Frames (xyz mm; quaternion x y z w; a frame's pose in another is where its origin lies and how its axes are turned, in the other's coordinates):
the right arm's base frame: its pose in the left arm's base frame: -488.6 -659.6 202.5 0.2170 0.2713 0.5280 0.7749
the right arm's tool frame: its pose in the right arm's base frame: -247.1 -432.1 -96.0 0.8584 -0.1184 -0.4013 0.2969
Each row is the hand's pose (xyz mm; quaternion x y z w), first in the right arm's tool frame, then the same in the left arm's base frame.
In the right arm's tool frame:
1: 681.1 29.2 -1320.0 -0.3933 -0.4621 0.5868 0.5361
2: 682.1 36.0 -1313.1 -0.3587 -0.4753 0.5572 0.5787
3: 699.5 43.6 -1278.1 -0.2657 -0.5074 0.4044 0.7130
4: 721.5 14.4 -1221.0 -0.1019 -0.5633 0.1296 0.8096
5: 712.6 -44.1 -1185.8 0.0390 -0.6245 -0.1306 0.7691
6: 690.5 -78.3 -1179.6 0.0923 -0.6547 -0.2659 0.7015
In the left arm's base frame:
1: 117.0 381.7 -33.6 0.3728 -0.0879 -0.1600 0.9098
2: 121.9 374.6 -38.1 0.3908 -0.0632 -0.2135 0.8931
3: 121.8 351.9 -70.8 0.4152 0.0646 -0.3840 0.8222
4: 81.1 323.2 -116.9 0.3599 0.2198 -0.6279 0.6542
5: 14.9 305.8 -124.0 0.2098 0.3003 -0.8023 0.4712
6: -21.7 299.3 -106.3 0.0949 0.3263 -0.8623 0.3755

